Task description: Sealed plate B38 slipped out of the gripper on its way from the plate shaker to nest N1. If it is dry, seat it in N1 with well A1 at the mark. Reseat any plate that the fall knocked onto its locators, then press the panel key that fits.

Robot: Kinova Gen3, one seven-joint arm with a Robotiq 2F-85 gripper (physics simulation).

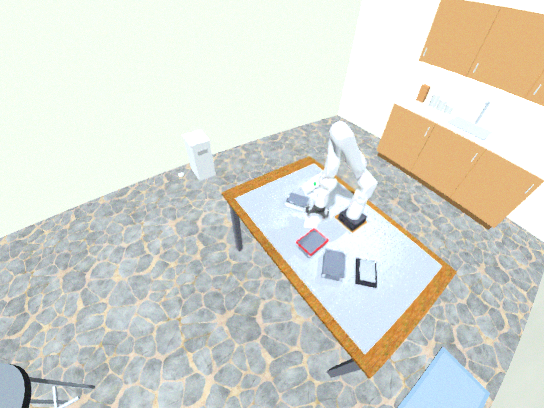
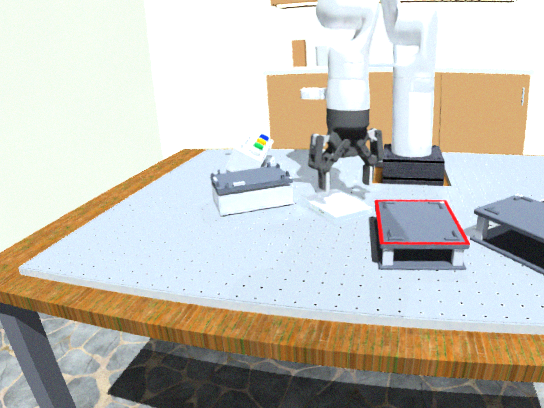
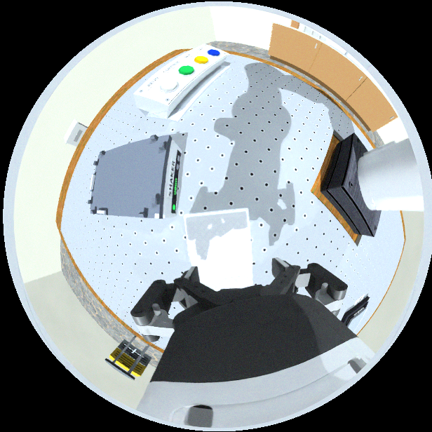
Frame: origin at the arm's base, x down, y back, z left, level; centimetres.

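Seen in the pictures: gripper, fingertip midpoint: (image 1: 315, 218) (image 2: 346, 188); arm's base, origin of the base link: (image 1: 353, 214) (image 2: 411, 151).
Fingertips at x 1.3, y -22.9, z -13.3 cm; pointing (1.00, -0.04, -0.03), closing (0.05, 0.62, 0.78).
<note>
Offsets run from my fingertips to a thing's middle. "pt": to the spot under its first point.
A white plate @(dx +3.2, dy -0.7, dz -1.9 cm) (image 1: 312, 221) (image 2: 340, 205) (image 3: 227, 255) lies on the pegboard top beside the shaker. Its label, well A1 and any wetness cannot be read. My gripper (image 1: 317, 213) (image 2: 346, 185) (image 3: 235, 270) is open and empty, just above the plate, fingers apart over its sides. The shaker @(pt dx -1.6, dy +0.9, dz -17.7 cm) (image 1: 298, 200) (image 2: 253, 179) (image 3: 131, 182) has a bare grey top. A red-edged grey stand (image 1: 312, 242) (image 2: 420, 222) and a larger grey stand (image 1: 333, 265) (image 2: 520, 215) carry no visible plate; which is N1 cannot be read. The panel @(dx -0.3, dy +24.0, dz -25.4 cm) (image 1: 311, 186) (image 2: 248, 150) (image 3: 167, 85) has white, green, yellow and blue keys.
A black holder @(pt dx +2.4, dy -8.0, dz +50.1 cm) (image 1: 366, 284) with a pale rectangular piece stands beyond the larger stand. The arm's black base (image 1: 352, 220) (image 2: 412, 165) (image 3: 345, 185) stands near the table's back edge. The table's wooden rim (image 1: 300, 287) (image 2: 250, 330) surrounds the pegboard.
</note>
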